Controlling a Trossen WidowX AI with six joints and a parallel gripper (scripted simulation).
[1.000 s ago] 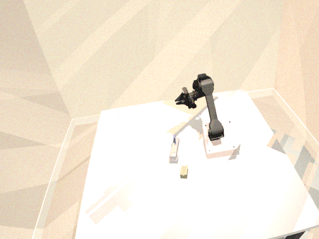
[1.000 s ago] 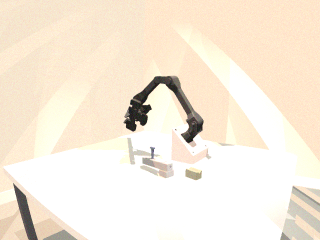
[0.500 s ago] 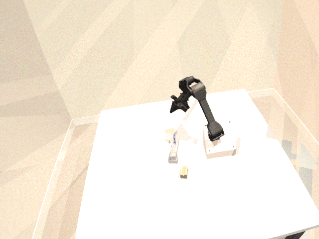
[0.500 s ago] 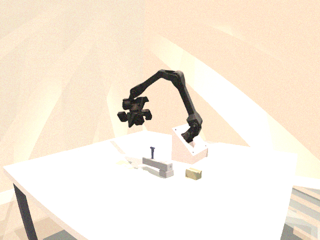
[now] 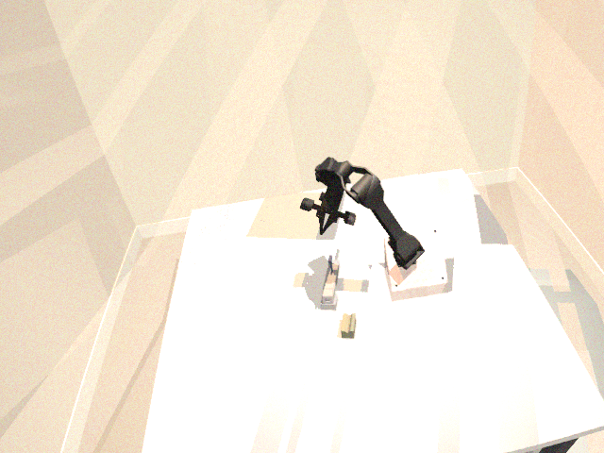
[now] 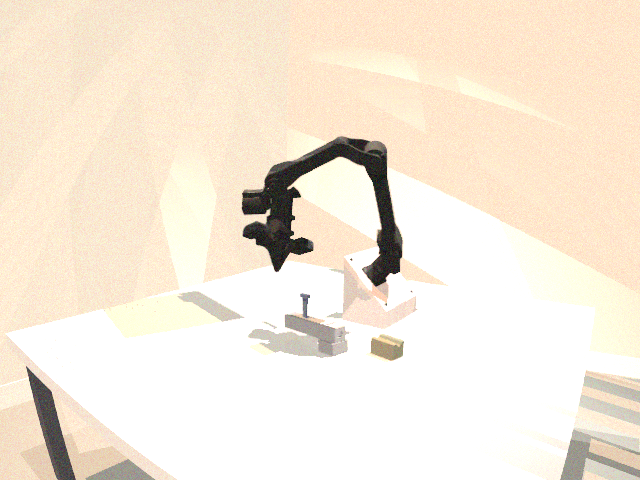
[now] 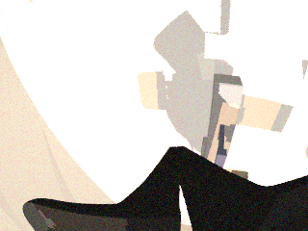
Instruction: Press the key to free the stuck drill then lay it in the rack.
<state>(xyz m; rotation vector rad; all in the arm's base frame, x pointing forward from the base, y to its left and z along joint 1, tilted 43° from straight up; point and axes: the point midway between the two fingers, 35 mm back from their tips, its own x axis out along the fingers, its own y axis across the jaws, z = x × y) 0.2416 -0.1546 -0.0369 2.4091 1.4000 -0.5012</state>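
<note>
My gripper tip is 2 cm past the blue T-shaped key, 7 cm to the right of it and 8 cm above it. The rest, counted from my gripper tip: drill (13 cm to the left, 12 cm below); grey block fixture (1 cm behind, 11 cm to the left, 13 cm below); tan rack block (4 cm behind, 29 cm to the left, 15 cm below).
</note>
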